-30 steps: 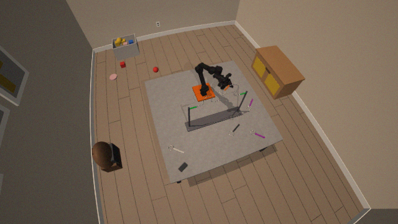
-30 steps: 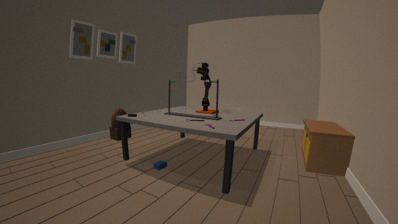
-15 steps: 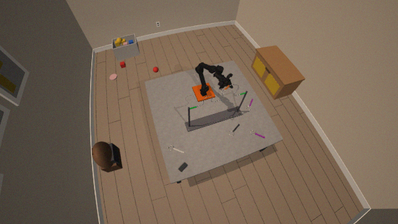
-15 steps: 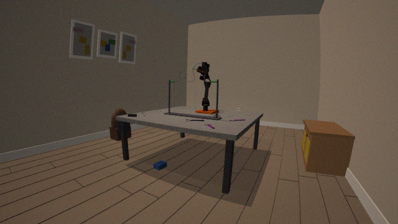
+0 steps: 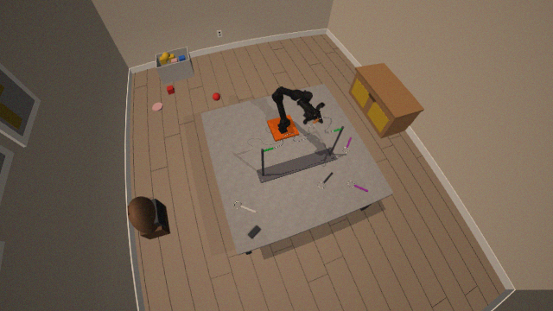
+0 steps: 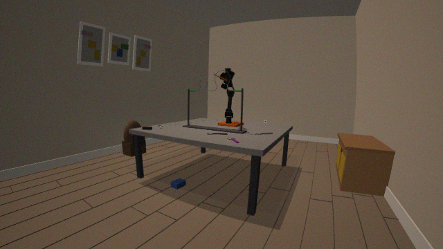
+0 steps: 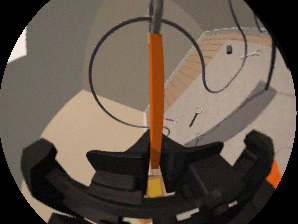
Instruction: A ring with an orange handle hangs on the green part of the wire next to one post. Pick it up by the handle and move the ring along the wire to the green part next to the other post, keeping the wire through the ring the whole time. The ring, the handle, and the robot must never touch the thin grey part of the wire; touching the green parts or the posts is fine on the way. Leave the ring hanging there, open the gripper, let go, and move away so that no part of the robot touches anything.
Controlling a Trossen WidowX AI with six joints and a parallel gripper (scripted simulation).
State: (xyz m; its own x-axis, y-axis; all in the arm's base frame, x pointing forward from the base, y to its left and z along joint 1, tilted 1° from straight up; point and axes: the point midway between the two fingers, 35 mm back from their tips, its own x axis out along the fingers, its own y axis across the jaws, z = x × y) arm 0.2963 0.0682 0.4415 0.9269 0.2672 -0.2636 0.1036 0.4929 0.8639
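The ring with orange handle lies 8 cm to the right of my gripper tip and 4 cm above it. From my gripper tip the other things lie so: dark block 32 cm ahead, 68 cm to the right, 44 cm below.
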